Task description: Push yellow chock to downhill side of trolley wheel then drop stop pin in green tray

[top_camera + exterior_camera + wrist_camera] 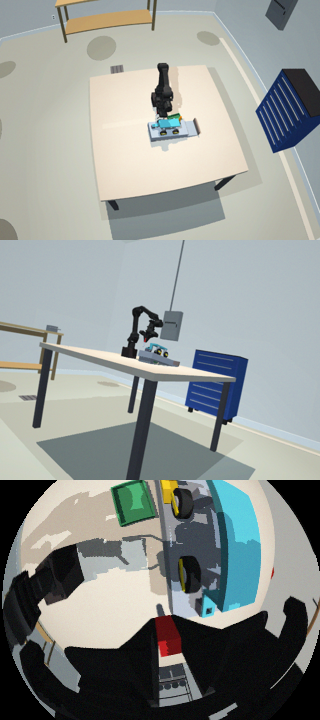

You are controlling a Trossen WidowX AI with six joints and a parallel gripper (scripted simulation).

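My gripper tip is 20 mm past the green tray, 170 mm to the right of it and 180 mm above it. From my gripper tip the other things lie so: grey ramp 100 mm ahead, 70 mm to the left, 120 mm below; red-headed stop pin right at my gripper tip; trolley 100 mm ahead, 70 mm to the left, 50 mm below.
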